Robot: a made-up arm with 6 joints.
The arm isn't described. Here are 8 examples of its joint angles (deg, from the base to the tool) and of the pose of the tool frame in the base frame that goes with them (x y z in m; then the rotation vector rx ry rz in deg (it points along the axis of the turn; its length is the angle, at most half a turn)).
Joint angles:
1: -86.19 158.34 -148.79 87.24 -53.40 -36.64
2: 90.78 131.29 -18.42 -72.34 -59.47 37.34
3: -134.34 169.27 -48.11 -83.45 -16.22 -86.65
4: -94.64 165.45 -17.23 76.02 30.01 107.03
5: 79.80 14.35 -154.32 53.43 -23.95 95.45
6: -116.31 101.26 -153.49 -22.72 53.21 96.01
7: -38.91 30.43 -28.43 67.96 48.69 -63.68
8: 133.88 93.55 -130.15 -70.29 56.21 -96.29
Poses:
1: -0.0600 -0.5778 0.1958 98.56 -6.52 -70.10
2: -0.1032 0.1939 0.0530 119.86 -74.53 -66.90
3: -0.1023 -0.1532 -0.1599 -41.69 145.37 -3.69
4: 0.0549 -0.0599 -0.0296 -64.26 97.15 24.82
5: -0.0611 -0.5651 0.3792 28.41 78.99 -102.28
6: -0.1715 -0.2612 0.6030 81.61 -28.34 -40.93
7: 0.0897 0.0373 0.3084 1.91 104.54 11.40
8: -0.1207 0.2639 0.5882 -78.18 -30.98 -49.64
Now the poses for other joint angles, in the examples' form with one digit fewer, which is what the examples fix.
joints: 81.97 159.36 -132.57 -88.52 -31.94 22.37
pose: 0.018 0.592 0.094 -111.0 9.6 41.5
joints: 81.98 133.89 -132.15 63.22 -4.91 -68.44
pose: 0.088 0.555 0.352 -59.0 67.3 58.3
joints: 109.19 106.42 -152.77 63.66 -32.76 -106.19
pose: -0.036 0.283 0.668 -16.4 33.9 54.6
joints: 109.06 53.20 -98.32 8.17 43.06 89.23
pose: -0.041 0.082 0.571 18.6 -104.8 -117.1
